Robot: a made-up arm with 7 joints. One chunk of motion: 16 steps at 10 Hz.
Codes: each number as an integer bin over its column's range. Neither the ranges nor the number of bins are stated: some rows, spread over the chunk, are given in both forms.
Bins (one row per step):
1: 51 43 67 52 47 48
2: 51 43 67 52 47 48
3: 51 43 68 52 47 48
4: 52 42 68 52 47 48
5: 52 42 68 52 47 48
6: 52 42 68 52 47 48
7: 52 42 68 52 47 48
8: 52 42 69 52 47 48
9: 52 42 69 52 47 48
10: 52 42 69 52 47 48
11: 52 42 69 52 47 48
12: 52 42 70 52 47 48
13: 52 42 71 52 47 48
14: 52 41 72 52 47 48
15: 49 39 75 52 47 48
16: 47 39 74 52 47 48
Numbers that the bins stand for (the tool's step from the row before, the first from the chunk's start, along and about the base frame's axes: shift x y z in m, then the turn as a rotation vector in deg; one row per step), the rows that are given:
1: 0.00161 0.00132 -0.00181 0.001 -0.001 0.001
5: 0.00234 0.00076 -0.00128 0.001 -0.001 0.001
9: 0.00234 0.00076 -0.00076 0.001 -0.001 0.001
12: 0.00234 0.00076 -0.00023 0.001 -0.001 0.001
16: -0.00134 -0.00094 0.00187 0.001 -0.001 0.001
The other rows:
2: 0.00161 0.00132 -0.00181 0.001 -0.001 0.001
3: 0.00161 0.00132 -0.00128 0.001 -0.001 0.001
4: 0.00234 0.00076 -0.00128 0.001 -0.001 0.001
6: 0.00234 0.00076 -0.00128 0.001 -0.001 0.001
7: 0.00234 0.00076 -0.00128 0.001 -0.001 0.001
8: 0.00234 0.00076 -0.00076 0.001 -0.001 0.001
10: 0.00234 0.00076 -0.00076 0.001 -0.001 0.001
11: 0.00234 0.00076 -0.00076 0.001 -0.001 0.001
13: 0.00234 0.00076 0.00029 0.001 -0.001 0.001
14: 0.00234 0.00019 0.00082 0.001 -0.001 0.001
15: 0.00013 -0.00094 0.00239 0.001 -0.001 0.001

